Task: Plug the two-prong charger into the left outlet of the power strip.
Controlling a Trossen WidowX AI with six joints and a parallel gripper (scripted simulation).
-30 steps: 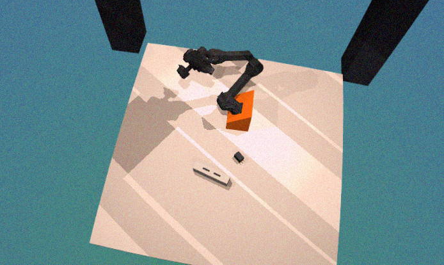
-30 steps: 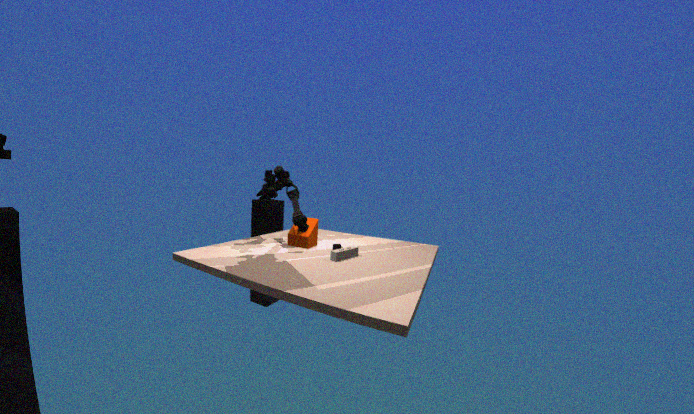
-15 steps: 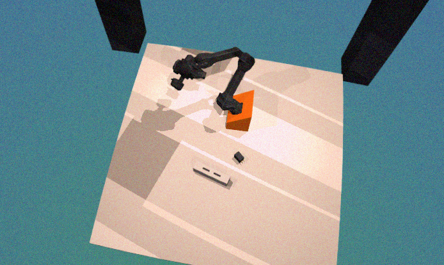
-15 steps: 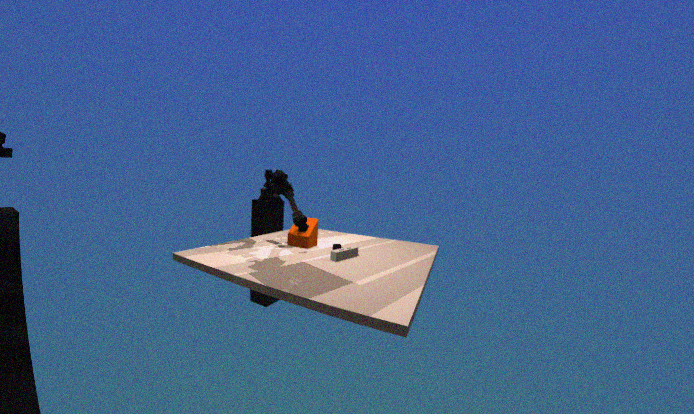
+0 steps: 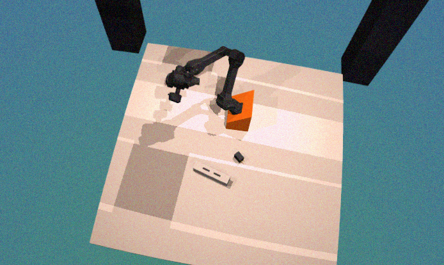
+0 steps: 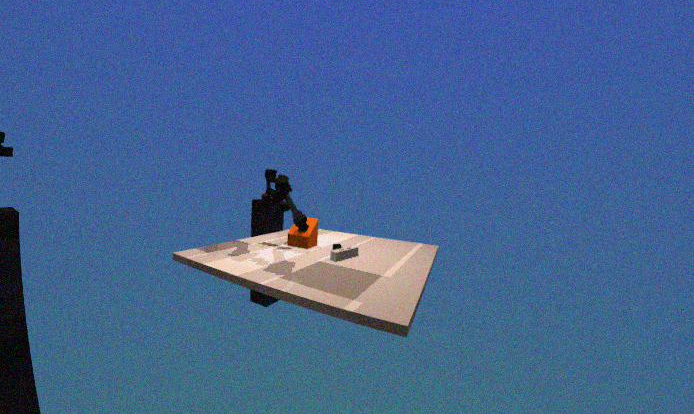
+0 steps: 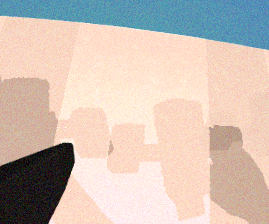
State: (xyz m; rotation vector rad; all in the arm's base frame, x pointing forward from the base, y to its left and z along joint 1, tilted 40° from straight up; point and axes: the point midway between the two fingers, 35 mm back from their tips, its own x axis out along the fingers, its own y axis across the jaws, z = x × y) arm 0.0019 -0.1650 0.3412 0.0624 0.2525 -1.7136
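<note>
My gripper tip is now 250 mm short of the two-prong charger, 430 mm to the right of it and 230 mm above it.
</note>
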